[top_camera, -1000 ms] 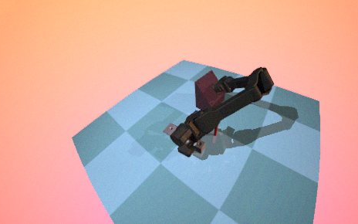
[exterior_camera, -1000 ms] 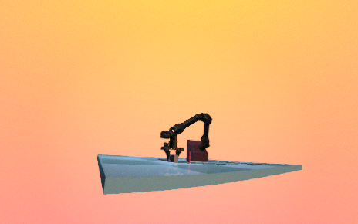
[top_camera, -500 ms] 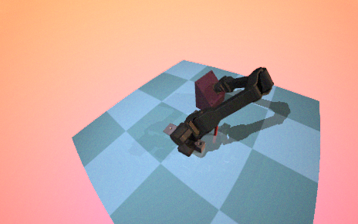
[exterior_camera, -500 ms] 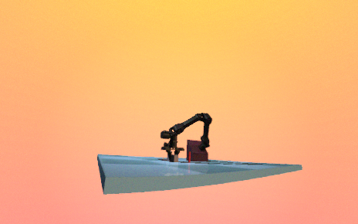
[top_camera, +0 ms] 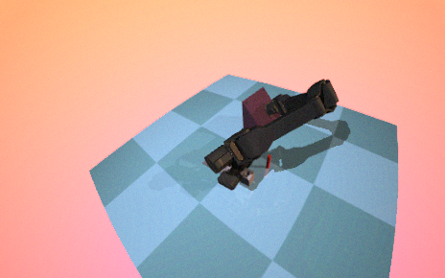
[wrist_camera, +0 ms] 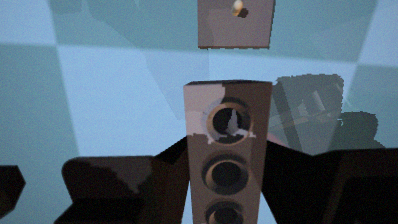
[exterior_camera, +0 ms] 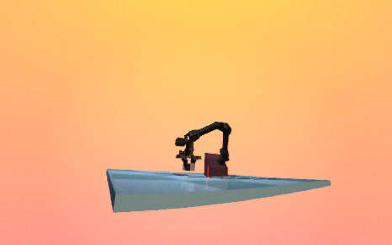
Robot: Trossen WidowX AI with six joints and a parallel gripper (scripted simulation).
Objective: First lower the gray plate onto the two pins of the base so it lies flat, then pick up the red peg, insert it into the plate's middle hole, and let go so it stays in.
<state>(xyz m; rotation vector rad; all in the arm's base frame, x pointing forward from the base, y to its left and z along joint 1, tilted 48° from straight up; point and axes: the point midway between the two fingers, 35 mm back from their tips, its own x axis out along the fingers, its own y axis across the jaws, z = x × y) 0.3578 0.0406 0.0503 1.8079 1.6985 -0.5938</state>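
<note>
The red peg lies 12 cm behind my gripper tip, 5 cm to the left of it and 1 cm below it. Also, from my gripper tip: gray plate 3 cm above.
</note>
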